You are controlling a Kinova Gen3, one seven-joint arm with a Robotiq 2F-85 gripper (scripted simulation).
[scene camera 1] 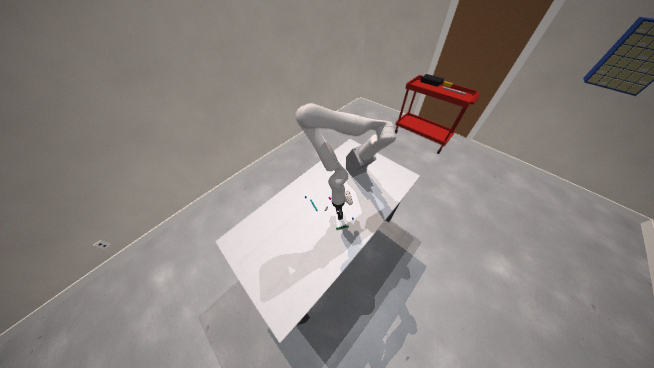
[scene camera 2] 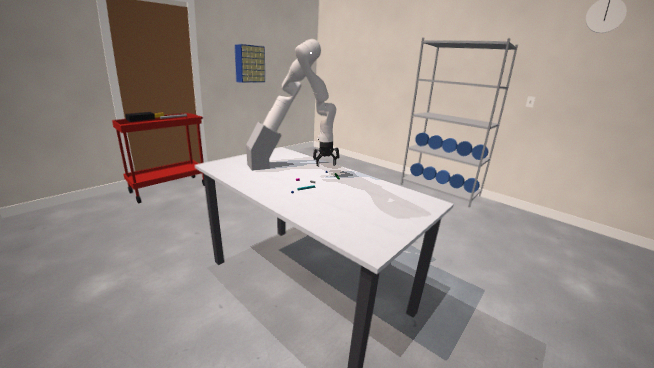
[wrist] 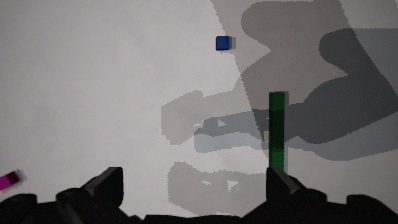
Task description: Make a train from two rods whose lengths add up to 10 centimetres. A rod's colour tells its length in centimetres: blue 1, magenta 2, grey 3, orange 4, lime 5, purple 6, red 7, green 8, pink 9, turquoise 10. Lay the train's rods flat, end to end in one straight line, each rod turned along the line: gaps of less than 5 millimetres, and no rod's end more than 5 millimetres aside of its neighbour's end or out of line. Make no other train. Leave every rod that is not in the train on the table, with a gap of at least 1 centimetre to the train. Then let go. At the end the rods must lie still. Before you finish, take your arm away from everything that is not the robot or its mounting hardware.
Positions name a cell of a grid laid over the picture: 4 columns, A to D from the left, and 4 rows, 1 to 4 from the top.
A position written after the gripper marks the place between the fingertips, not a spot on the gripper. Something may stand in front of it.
In view: the gripper (wrist: B4) and a green rod (wrist: C2).
